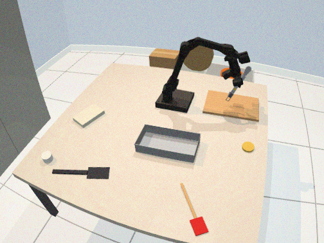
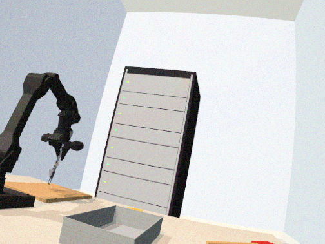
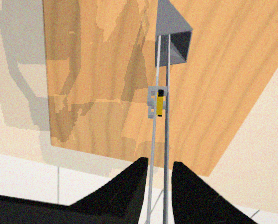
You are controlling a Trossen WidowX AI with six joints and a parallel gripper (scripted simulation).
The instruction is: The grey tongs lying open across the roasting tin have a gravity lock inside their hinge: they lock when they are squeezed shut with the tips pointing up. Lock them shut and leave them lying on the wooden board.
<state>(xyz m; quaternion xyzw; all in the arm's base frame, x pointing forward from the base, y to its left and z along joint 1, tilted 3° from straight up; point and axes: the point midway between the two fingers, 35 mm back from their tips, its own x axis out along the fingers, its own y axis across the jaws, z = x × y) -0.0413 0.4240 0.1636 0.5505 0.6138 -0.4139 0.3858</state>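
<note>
Right now the wooden board is 3 cm to the right of my gripper tip and 14 cm below it. From my gripper tip the other things lie so: grey roasting tin 41 cm ahead, 37 cm to the right, 12 cm below; then yellow disc 36 cm ahead, 6 cm to the left, 14 cm below; then yellow lock piece 1 cm ahead, 3 cm to the right, 2 cm below.
</note>
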